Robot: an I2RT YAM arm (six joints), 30 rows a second.
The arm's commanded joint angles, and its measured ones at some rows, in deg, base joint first. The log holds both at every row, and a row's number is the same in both.
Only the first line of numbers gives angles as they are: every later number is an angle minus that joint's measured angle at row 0.
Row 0, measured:
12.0, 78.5, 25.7, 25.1, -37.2, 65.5
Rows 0 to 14, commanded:
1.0, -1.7, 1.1, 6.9, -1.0, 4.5
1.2, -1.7, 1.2, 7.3, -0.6, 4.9
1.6, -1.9, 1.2, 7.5, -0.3, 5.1
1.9, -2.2, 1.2, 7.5, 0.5, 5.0
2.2, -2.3, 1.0, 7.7, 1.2, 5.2
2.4, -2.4, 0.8, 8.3, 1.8, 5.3
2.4, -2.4, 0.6, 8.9, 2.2, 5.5
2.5, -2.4, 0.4, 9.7, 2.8, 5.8
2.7, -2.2, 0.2, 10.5, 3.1, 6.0
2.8, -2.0, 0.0, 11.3, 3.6, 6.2
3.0, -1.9, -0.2, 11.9, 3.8, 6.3
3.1, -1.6, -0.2, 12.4, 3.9, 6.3
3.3, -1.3, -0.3, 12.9, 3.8, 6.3
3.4, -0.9, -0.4, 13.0, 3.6, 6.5
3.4, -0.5, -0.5, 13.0, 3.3, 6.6
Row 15, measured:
2.3, -0.7, -0.4, 4.9, 3.4, 2.9
